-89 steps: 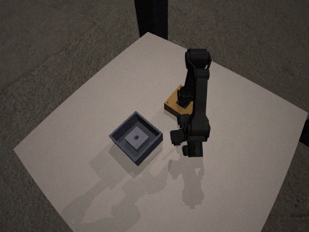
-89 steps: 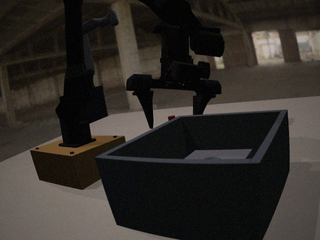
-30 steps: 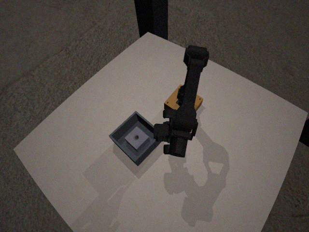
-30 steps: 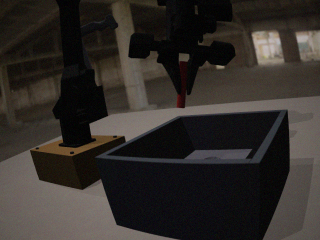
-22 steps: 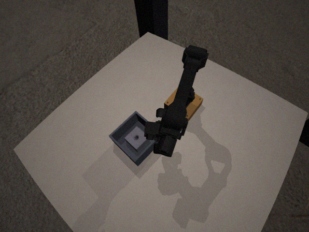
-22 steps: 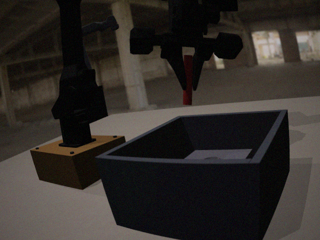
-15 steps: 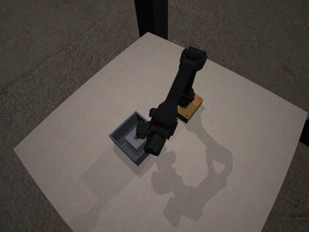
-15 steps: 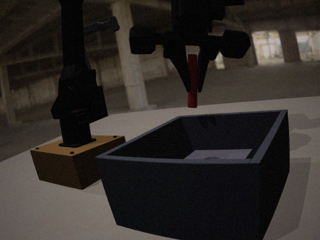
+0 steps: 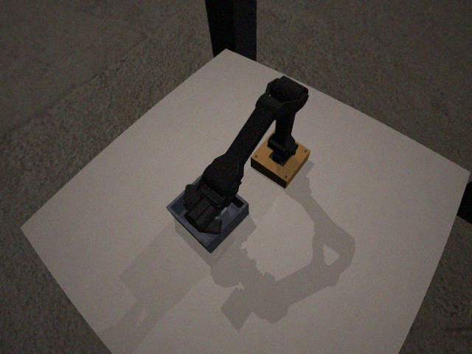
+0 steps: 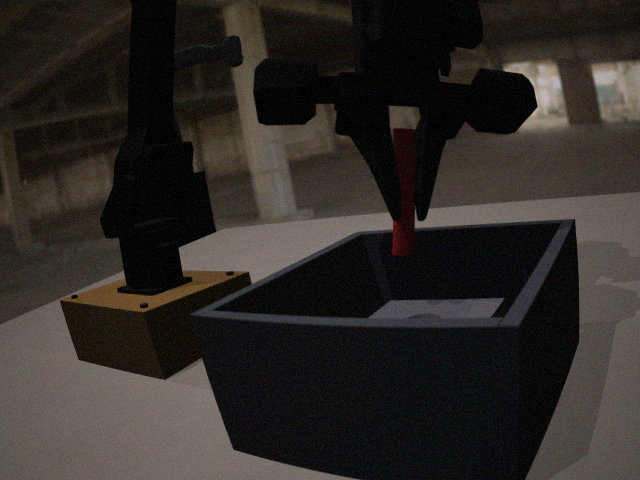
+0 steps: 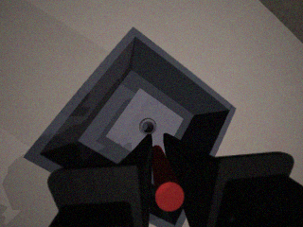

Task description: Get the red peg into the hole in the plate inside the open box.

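Now: the red peg 2 cm to the left of my gripper tip, 1 cm behind it and 1 cm above it. Round my gripper tip: dark blue box: 10 cm below, 1 cm to the right; grey plate: 8 cm below, 1 cm to the right.
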